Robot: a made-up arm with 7 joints. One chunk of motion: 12 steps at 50 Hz.
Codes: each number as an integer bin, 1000 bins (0 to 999) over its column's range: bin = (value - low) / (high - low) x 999, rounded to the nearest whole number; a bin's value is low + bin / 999 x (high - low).
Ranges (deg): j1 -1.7..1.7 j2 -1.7..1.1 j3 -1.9..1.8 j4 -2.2..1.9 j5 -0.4..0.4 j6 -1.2..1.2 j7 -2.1..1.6
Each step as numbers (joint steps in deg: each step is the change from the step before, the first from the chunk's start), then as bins.
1 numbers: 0.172 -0.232 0.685 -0.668 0.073 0.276 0.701
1 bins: 550 524 698 373 591 614 756
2 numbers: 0.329 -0.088 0.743 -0.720 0.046 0.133 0.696
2 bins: 596 575 714 361 557 555 755
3 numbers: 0.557 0.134 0.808 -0.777 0.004 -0.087 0.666
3 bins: 663 654 731 347 504 463 747
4 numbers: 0.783 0.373 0.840 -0.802 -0.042 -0.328 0.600
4 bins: 730 740 740 341 447 363 729
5 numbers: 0.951 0.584 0.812 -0.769 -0.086 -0.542 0.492
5 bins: 779 815 732 349 392 274 700
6 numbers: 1.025 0.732 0.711 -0.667 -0.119 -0.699 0.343
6 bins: 801 868 705 374 351 209 660
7 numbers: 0.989 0.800 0.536 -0.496 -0.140 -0.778 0.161
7 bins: 790 892 658 415 325 176 610
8 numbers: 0.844 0.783 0.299 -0.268 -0.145 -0.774 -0.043
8 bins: 747 886 594 471 318 177 555
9 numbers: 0.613 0.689 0.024 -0.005 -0.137 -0.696 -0.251
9 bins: 680 852 519 535 328 210 499
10 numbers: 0.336 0.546 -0.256 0.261 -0.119 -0.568 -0.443
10 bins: 598 801 444 600 351 263 447
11 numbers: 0.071 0.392 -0.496 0.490 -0.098 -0.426 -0.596
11 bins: 520 746 379 655 377 322 406
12 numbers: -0.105 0.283 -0.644 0.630 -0.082 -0.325 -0.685
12 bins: 469 708 339 690 397 364 382
